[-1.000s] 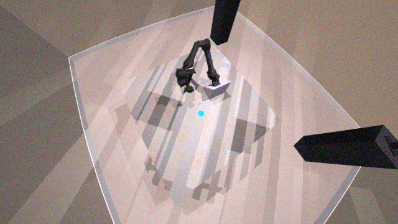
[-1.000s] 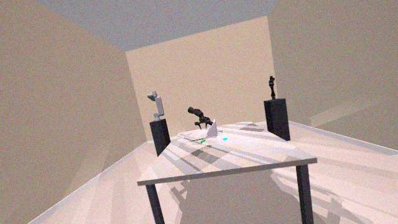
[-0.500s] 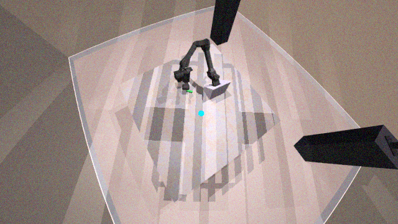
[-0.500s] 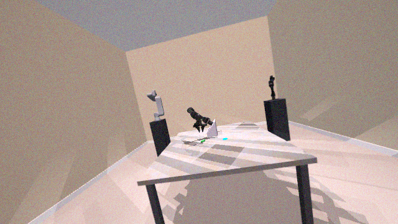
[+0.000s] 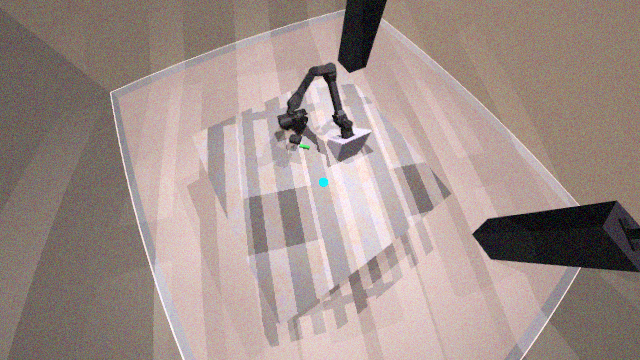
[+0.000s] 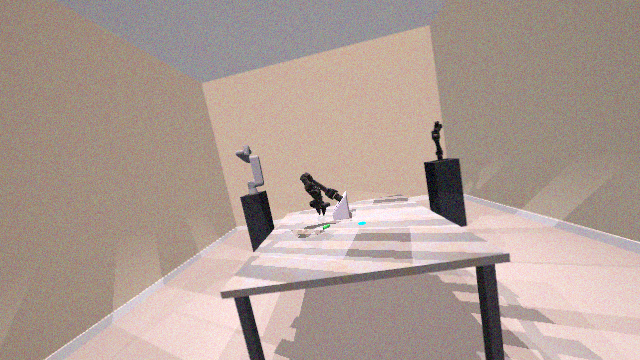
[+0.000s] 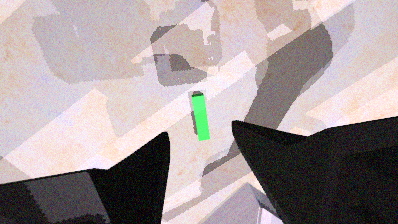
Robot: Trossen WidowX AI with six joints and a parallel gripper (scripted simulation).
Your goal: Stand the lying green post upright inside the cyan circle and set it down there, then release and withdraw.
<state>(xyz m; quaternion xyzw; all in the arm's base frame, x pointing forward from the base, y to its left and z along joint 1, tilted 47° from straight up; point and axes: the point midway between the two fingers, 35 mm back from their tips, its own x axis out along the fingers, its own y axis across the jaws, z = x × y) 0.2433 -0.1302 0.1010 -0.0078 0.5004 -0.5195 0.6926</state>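
Right now the green post is 20 mm behind my gripper tip, 20 mm to the left of it and 100 mm below it. Also, from my gripper tip: cyan circle: 290 mm to the left, 110 mm below.
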